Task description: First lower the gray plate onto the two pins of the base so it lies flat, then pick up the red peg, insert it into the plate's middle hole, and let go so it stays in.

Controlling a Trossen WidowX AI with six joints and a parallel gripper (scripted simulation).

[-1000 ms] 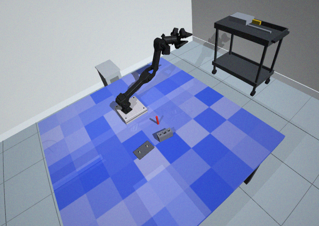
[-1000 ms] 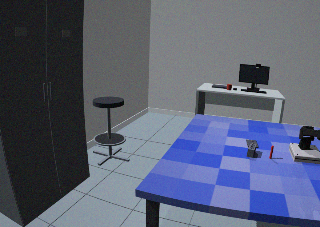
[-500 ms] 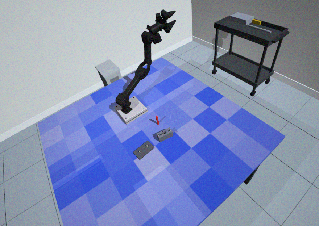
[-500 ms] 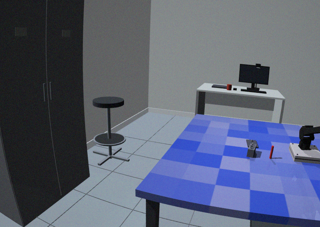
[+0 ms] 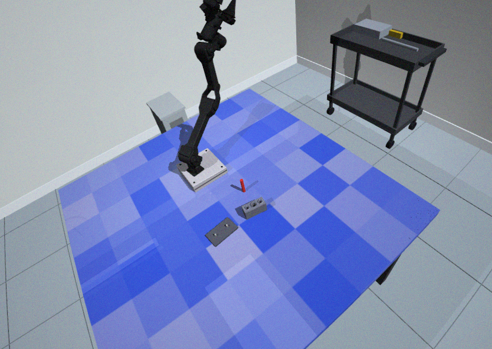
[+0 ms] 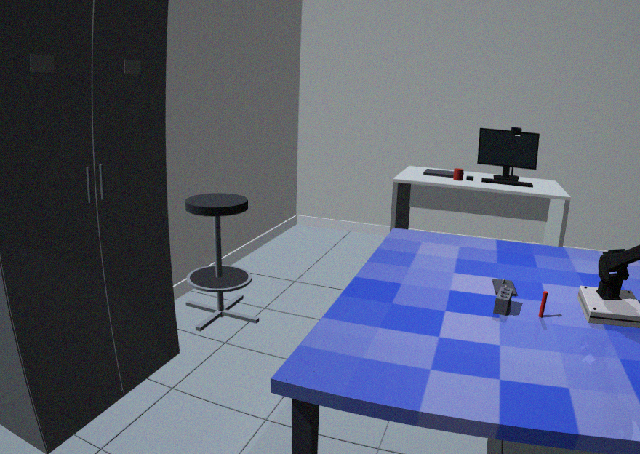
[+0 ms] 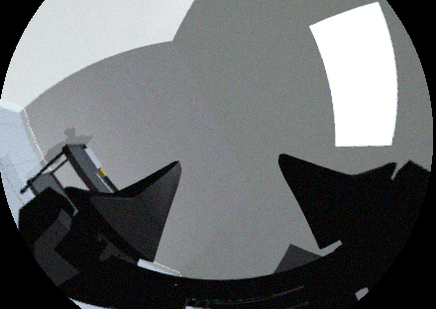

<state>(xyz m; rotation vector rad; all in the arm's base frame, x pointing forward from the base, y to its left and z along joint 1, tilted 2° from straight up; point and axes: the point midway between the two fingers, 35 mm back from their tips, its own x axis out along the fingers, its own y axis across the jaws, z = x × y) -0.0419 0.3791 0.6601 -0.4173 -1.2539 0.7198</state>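
The gray plate lies 670 mm below my gripper tip, 400 mm to the right of it and 390 mm ahead of it. From my gripper tip the other things lie so: gray base (700 mm below, 560 mm to the right, 360 mm ahead); red peg (670 mm below, 360 mm to the right, 280 mm ahead).
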